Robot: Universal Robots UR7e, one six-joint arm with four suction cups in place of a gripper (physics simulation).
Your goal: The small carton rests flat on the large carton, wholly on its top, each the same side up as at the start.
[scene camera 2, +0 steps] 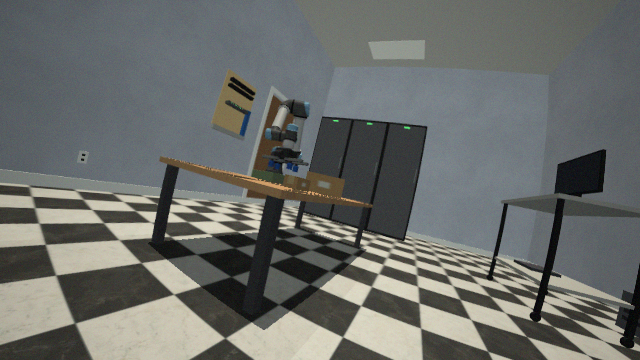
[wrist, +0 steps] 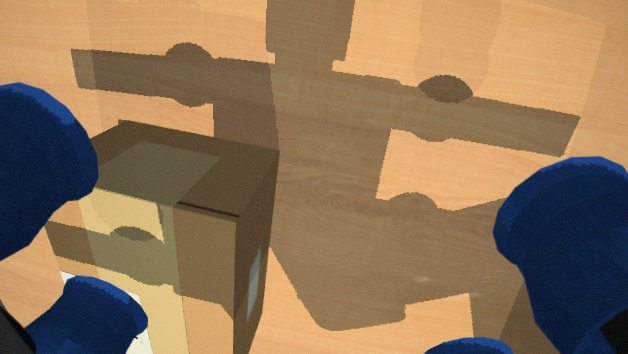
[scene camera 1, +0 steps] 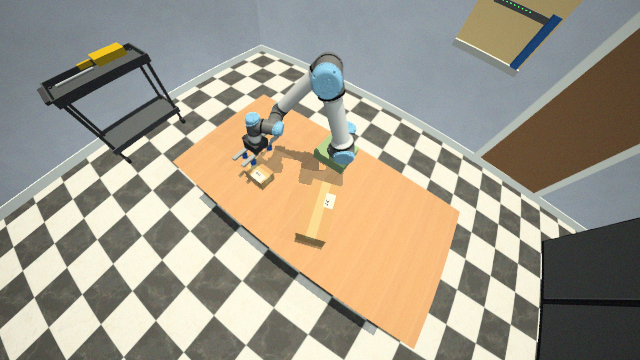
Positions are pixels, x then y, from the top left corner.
Labels:
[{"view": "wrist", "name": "my suction head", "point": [556, 226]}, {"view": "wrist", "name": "small carton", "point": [180, 221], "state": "on the table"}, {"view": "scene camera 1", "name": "large carton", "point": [313, 227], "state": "on the table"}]

